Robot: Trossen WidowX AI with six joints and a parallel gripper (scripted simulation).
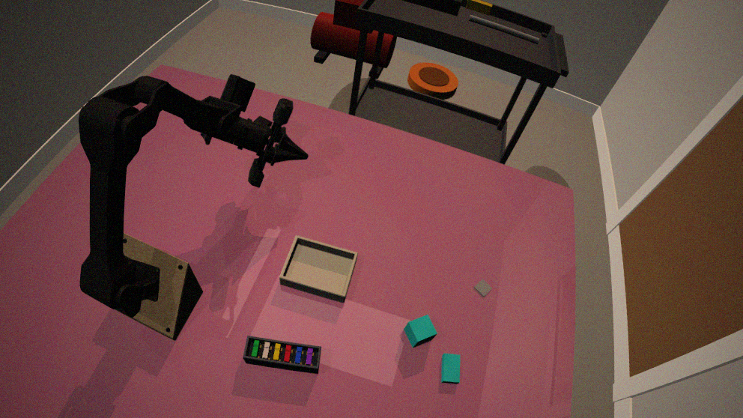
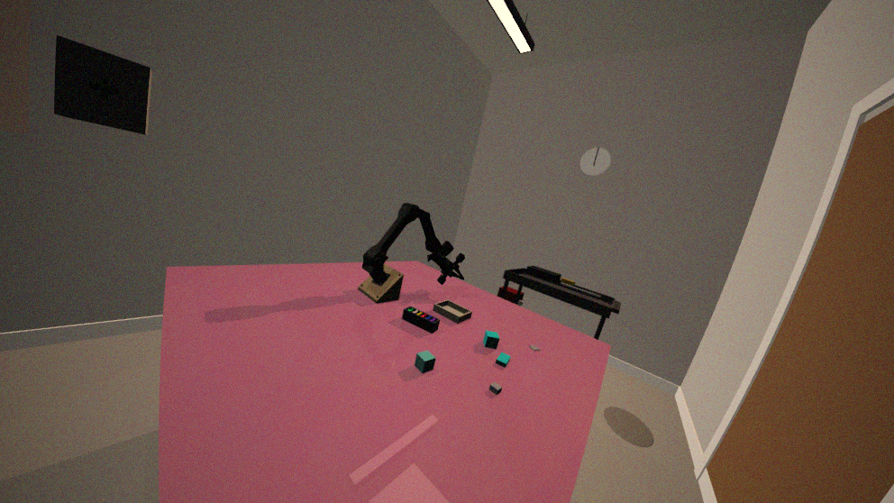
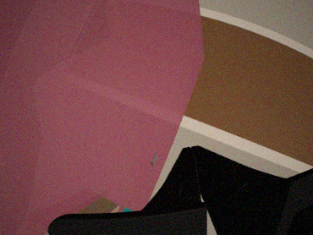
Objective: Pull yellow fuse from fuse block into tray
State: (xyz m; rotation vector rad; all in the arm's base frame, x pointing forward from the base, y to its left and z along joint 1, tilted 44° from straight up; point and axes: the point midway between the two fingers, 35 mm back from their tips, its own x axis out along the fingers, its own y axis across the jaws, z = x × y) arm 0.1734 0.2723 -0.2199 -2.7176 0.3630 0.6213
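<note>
Right now my gripper tip is 7 cm short of the yellow fuse, 39 cm to the left of it and 8 cm above it. The rest, counted from my gripper tip: teal cube (25 cm ahead, 56 cm to the right, 8 cm below); then grey tile (43 cm ahead, 14 cm to the right, 10 cm below); then beige tray (9 cm ahead, 20 cm to the right, 10 cm below).
</note>
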